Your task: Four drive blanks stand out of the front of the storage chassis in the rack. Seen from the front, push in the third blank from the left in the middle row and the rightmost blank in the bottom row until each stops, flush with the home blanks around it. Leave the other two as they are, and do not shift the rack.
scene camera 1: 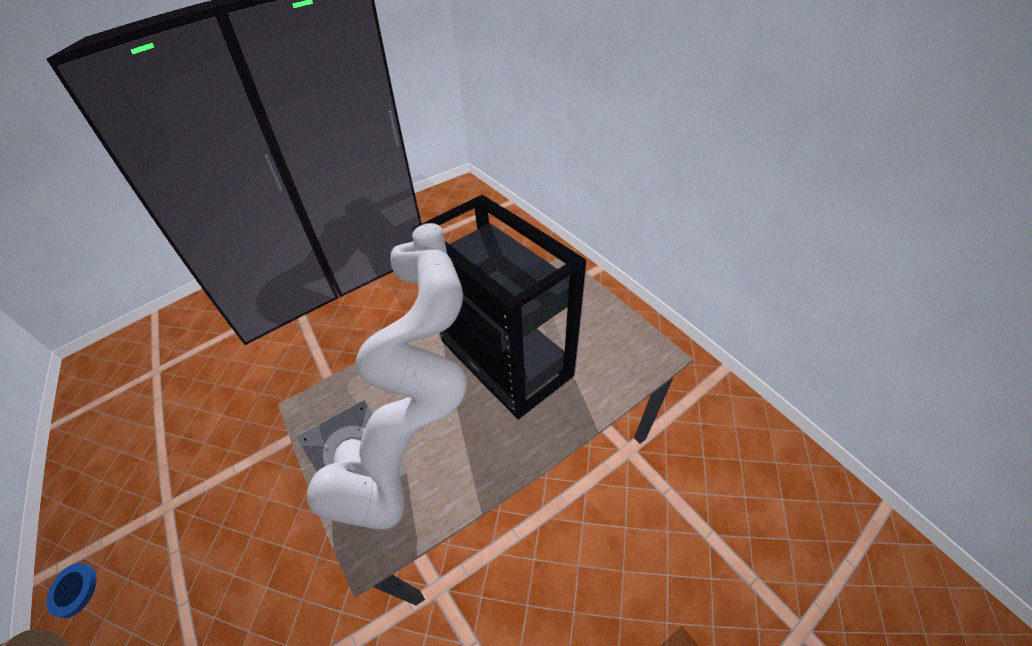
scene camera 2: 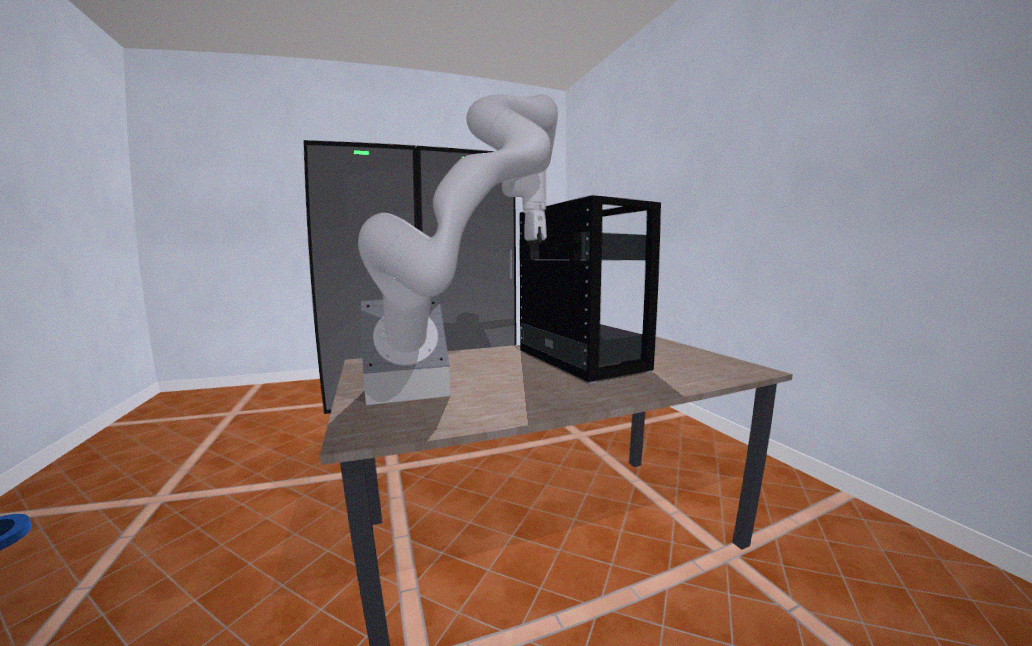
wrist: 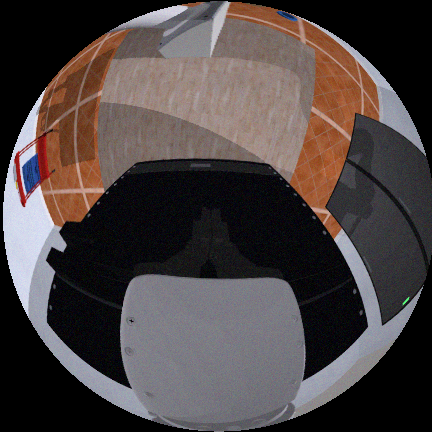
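The black rack stands upright on the table. The storage chassis sits in its upper part, its side showing through the open rack side. Its front is almost black in the wrist view, and the single drive blanks and how far they stand out cannot be told. My gripper is shut and empty. It points down at the rack's front, at about chassis height in the second scene view; whether the fingertips touch a blank cannot be told. In the first scene view the arm hides the gripper.
A lower unit sits at the rack's bottom. The wooden table carries the arm's base. Tall dark cabinets stand beyond the table. A red-framed object shows at the wrist view's left.
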